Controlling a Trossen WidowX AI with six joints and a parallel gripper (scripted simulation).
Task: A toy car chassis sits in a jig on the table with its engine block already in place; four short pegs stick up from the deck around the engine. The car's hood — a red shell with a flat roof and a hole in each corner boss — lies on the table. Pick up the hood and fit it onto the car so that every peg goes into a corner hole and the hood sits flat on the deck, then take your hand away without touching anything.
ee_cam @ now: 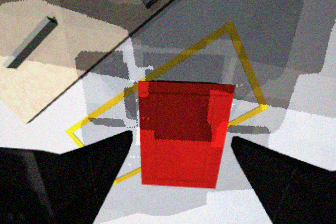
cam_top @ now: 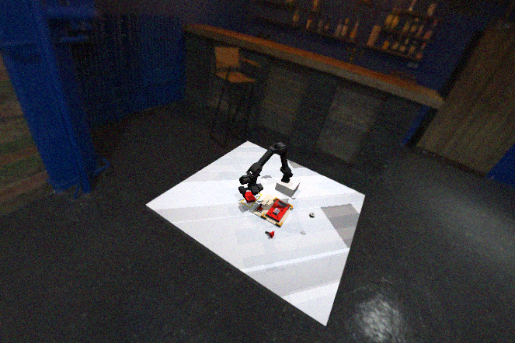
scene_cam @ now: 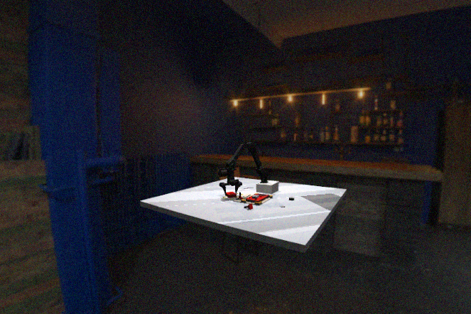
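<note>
My gripper tip is now 220 mm to the right of the tan jig, 20 mm short of it and 10 mm above it. The rest, counted from my gripper tip: dark wheel: 490 mm to the left, 90 mm behind, 10 mm below; then red hood: right at my gripper tip.
</note>
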